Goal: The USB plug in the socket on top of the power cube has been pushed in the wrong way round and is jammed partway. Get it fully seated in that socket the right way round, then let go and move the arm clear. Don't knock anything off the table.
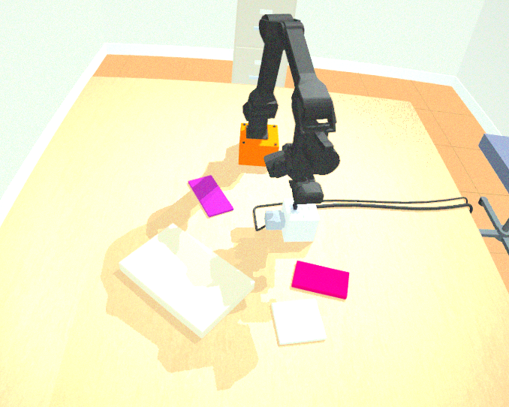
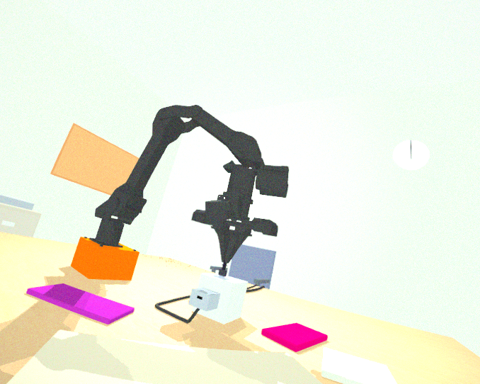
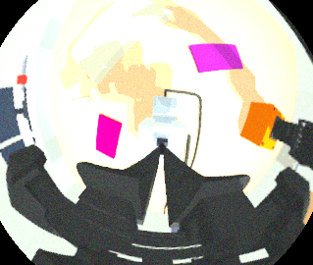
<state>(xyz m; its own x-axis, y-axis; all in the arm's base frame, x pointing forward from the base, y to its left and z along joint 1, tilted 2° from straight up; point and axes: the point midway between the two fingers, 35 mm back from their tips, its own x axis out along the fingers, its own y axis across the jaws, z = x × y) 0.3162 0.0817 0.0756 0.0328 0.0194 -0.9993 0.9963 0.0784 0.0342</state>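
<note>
Right now my gripper tip is 2 cm above the dark USB plug. Round my gripper tip: white square pad: 27 cm ahead, 10 cm below; purple flat slab: 11 cm behind, 21 cm to the right, 10 cm below; magenta slab: 16 cm ahead, 6 cm to the left, 10 cm below.
</note>
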